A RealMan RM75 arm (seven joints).
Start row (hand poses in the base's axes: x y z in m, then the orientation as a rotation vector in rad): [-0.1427, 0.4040, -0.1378, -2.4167, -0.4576, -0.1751]
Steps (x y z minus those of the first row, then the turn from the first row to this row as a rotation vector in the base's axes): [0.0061, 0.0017, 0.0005, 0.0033, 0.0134, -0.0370]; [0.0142, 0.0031, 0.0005, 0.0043, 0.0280, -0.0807]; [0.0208, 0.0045, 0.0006, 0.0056, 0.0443, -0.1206]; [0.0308, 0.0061, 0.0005, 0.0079, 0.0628, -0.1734]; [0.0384, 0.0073, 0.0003, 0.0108, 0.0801, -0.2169]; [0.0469, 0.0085, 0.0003, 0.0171, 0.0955, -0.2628]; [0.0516, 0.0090, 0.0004, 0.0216, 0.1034, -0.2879]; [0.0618, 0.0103, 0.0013, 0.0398, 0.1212, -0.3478]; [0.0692, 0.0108, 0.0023, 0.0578, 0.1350, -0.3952]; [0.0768, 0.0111, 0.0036, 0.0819, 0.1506, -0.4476]
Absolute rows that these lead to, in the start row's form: [-0.1366, 0.4057, -0.1373, -2.4228, -0.4064, -0.1755]; [-0.1285, 0.4071, -0.1373, -2.4318, -0.3470, -0.1769]; [-0.1219, 0.4085, -0.1372, -2.4387, -0.2911, -0.1746]; [-0.1119, 0.4101, -0.1373, -2.4458, -0.2184, -0.1752]; [-0.1043, 0.4113, -0.1375, -2.4494, -0.1573, -0.1734]; [-0.0958, 0.4125, -0.1375, -2.4489, -0.0937, -0.1754]; [-0.0911, 0.4130, -0.1374, -2.4471, -0.0591, -0.1773]; [-0.0809, 0.4143, -0.1365, -2.4342, 0.0236, -0.1843]; [-0.0735, 0.4148, -0.1355, -2.4189, 0.0888, -0.1907]; [-0.0659, 0.4151, -0.1342, -2.3964, 0.1608, -0.1979]
